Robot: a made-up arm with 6 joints. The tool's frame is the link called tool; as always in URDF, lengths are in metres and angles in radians.
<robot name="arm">
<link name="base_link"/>
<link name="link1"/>
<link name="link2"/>
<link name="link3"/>
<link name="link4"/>
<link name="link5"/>
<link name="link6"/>
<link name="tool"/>
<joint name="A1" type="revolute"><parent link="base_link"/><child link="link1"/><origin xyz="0 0 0.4" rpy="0 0 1.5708"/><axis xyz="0 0 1"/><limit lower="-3.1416" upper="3.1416"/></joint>
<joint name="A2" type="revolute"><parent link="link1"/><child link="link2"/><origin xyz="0 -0.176 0" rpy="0 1.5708 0"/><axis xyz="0 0 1"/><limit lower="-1.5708" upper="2.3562"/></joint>
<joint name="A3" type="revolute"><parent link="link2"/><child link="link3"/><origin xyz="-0.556 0 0" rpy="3.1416 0 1.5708"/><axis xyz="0 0 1"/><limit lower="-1.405" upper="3.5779"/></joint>
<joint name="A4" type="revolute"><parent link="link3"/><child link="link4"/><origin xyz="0 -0.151 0" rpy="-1.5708 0 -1.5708"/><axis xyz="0 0 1"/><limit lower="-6.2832" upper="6.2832"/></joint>
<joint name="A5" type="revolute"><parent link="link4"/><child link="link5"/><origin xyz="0 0 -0.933" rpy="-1.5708 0 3.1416"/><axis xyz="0 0 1"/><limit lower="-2.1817" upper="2.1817"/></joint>
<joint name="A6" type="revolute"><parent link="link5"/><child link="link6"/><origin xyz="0 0.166 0" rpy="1.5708 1.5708 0"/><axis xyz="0 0 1"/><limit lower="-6.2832" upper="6.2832"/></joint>
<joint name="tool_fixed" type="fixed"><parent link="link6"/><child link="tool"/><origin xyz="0 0 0" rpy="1.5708 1.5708 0"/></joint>
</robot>
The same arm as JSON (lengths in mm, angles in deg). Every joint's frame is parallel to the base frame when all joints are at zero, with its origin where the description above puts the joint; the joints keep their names.
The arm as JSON. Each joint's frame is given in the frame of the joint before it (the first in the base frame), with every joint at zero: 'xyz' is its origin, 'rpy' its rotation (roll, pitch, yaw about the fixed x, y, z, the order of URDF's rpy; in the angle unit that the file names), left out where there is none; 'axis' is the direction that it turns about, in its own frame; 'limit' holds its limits. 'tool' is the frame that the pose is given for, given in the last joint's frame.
{"units": {"length": "mm", "angle": "deg"}, "joints": [
  {"name": "A1", "type": "revolute", "origin": {"xyz": [0.0, 0.0, 400.0]}, "axis": [0.0, 0.0, 1.0], "limit": {"lower": -180.0, "upper": 180.0}},
  {"name": "A2", "type": "revolute", "origin": {"xyz": [176.0, 0.0, 0.0]}, "axis": [0.0, 1.0, 0.0], "limit": {"lower": -90.0, "upper": 135.0}},
  {"name": "A3", "type": "revolute", "origin": {"xyz": [0.0, 0.0, 556.0]}, "axis": [0.0, -1.0, 0.0], "limit": {"lower": -80.5, "upper": 205.0}},
  {"name": "A4", "type": "revolute", "origin": {"xyz": [0.0, 0.0, 151.0]}, "axis": [-1.0, 0.0, 0.0], "limit": {"lower": -360.0, "upper": 360.0}},
  {"name": "A5", "type": "revolute", "origin": {"xyz": [933.0, 0.0, 0.0]}, "axis": [0.0, -1.0, 0.0], "limit": {"lower": -125.0, "upper": 125.0}},
  {"name": "A6", "type": "revolute", "origin": {"xyz": [166.0, 0.0, 0.0]}, "axis": [-1.0, 0.0, 0.0], "limit": {"lower": -360.0, "upper": 360.0}}
], "tool": {"origin": {"xyz": [0.0, 0.0, 0.0], "rpy": [0.0, 0.0, 0.0]}}}

